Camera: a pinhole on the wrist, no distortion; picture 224 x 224 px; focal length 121.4 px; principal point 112.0 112.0 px. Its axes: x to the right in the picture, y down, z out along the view. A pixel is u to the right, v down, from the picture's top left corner.
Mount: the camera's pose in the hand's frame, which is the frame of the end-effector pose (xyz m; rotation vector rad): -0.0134 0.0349 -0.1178 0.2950 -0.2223 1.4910
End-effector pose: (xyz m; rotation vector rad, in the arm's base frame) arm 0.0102 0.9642 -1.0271 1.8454 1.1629 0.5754
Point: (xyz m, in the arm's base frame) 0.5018 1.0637 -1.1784
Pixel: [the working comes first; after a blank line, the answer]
In the camera's frame: 0.2473 -0.3030 0.4833

174.1 35.9
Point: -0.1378 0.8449 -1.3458
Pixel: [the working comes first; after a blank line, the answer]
In the camera's frame: -0.2706 0.1346 0.3244

10.7 162.4
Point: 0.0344 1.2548 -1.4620
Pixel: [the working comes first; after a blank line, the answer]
In the camera's frame: -0.3237 -0.3175 0.3876

10.6 12.5
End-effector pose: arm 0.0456 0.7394 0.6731 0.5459 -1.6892 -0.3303
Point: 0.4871 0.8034 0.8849
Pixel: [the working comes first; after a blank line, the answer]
In the camera's frame: -0.0615 -0.1221 -0.3527

behind the camera
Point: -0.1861 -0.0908 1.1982
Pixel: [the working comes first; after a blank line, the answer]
In the camera's frame: -0.2418 -0.9236 0.4695

outside the picture
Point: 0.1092 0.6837 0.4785
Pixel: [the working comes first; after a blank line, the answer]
In the camera's frame: -0.1577 0.1233 0.1501

outside the picture
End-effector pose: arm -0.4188 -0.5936 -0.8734 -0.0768 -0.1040 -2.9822
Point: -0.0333 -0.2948 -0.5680
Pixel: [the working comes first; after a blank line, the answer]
In the camera's frame: -0.1126 0.4067 0.5033

84.8 210.1
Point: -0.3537 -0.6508 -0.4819
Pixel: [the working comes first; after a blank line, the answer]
In the camera's frame: 0.2170 0.0515 0.4589

169.4 125.6
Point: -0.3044 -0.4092 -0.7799
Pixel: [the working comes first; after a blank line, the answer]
In the camera's frame: -0.1156 0.1246 0.2756

61.1 166.9
